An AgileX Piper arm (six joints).
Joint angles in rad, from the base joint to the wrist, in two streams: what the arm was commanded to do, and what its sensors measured. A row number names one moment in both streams.
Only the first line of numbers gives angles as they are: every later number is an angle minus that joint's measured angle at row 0.
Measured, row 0:
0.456 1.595 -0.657 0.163 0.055 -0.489
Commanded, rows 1 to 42:
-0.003 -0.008 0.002 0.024 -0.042 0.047
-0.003 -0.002 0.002 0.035 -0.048 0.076
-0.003 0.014 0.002 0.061 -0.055 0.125
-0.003 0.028 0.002 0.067 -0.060 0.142
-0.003 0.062 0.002 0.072 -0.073 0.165
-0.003 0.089 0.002 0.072 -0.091 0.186
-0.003 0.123 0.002 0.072 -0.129 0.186
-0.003 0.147 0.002 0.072 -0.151 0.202
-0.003 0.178 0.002 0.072 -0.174 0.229
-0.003 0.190 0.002 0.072 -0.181 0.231
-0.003 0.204 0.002 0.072 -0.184 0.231
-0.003 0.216 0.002 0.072 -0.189 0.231
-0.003 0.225 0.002 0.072 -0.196 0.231
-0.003 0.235 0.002 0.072 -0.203 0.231
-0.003 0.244 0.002 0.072 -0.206 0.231
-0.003 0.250 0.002 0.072 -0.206 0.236
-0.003 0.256 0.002 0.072 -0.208 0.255
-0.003 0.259 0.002 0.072 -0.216 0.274
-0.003 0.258 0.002 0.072 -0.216 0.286
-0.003 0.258 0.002 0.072 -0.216 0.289
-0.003 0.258 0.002 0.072 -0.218 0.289
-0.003 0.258 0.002 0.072 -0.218 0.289
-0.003 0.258 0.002 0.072 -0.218 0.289
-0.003 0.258 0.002 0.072 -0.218 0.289
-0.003 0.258 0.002 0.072 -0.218 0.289
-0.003 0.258 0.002 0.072 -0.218 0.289
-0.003 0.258 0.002 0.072 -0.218 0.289
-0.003 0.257 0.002 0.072 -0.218 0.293
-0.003 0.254 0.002 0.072 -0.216 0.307
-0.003 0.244 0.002 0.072 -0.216 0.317
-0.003 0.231 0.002 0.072 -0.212 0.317
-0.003 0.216 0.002 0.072 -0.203 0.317
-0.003 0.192 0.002 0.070 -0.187 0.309
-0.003 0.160 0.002 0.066 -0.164 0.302
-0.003 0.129 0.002 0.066 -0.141 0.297
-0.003 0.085 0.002 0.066 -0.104 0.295
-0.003 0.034 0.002 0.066 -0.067 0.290
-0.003 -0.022 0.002 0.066 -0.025 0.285
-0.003 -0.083 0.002 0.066 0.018 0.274
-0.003 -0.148 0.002 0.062 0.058 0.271
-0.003 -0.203 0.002 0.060 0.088 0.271
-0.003 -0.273 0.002 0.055 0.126 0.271
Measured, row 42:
0.000 -0.057 0.000 0.074 -0.006 0.288
